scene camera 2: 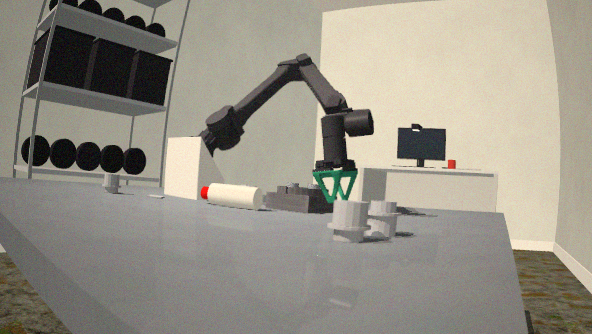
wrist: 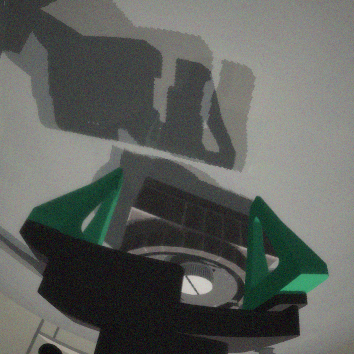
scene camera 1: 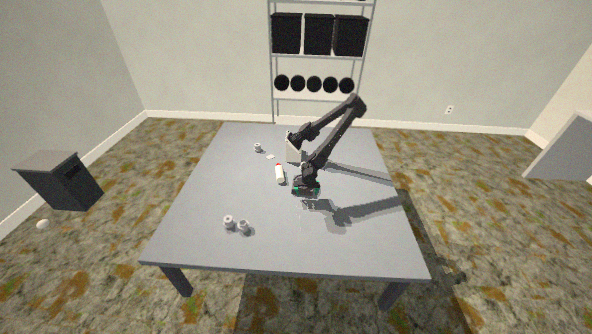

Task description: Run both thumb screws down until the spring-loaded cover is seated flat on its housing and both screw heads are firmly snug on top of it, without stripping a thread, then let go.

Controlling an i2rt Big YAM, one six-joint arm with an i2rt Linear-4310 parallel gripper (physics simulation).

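Frame: origin at the arm's base, x ahead, y left, z up, level; millimetres.
Seen in the pictures: gripper, between the fingertips: (wrist: 188, 188) (scene camera 1: 306, 195); arm's base, origin of its link: (scene camera 2: 193, 157) (scene camera 1: 293, 141).
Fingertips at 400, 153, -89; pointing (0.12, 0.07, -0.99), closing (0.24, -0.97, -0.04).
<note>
Pixels of each thing's top centre, then the offset from my fingertips to it, as dx, dy, dz. "spot": a spot on its surface instead.
- dark housing, centre of its top: (wrist: 179, 290) (scene camera 2: 303, 187) (scene camera 1: 303, 180) -84, -35, +28
- round grey cover, a spot on its surface: (wrist: 227, 287) spot: -61, -69, +25
- thumb screw, centre of its top: (wrist: 192, 285) -52, -33, +39
- cream bottle, centre of its top: (scene camera 2: 230, 185) (scene camera 1: 279, 169) -165, -201, +22
- third flanged piece, centre of its top: (scene camera 2: 112, 173) (scene camera 1: 257, 144) -407, -424, +22
- flat white piece, centre of its top: (scene camera 2: 155, 195) (scene camera 1: 270, 156) -343, -311, -25
The dark housing (scene camera 2: 287, 201) (wrist: 175, 202) stands on the table under the arm; in scene camera 1 the arm covers most of it. The round grey cover (wrist: 227, 287) shows in the wrist view, partly behind the gripper body. One thumb screw (wrist: 200, 285), with a pale slotted head and knurled side, stands on it; the other is hidden there. Two small screw heads (scene camera 2: 293, 185) (scene camera 2: 313, 186) stick up in scene camera 2. Whether the cover lies flat cannot be told. My gripper (scene camera 1: 306, 190) (scene camera 2: 338, 201) (wrist: 188, 188) is open and empty, its green fingers spread wide and pointing down at the housing.
A cream bottle (scene camera 1: 280, 174) (scene camera 2: 234, 196) with a red cap lies beside the housing. Two pale flanged pieces (scene camera 1: 228, 221) (scene camera 1: 243, 225) (scene camera 2: 350, 217) (scene camera 2: 385, 217) stand toward the table's front. A third flanged piece (scene camera 1: 257, 147) (scene camera 2: 111, 183) and a flat white piece (scene camera 1: 270, 157) (scene camera 2: 156, 196) are farther back.
</note>
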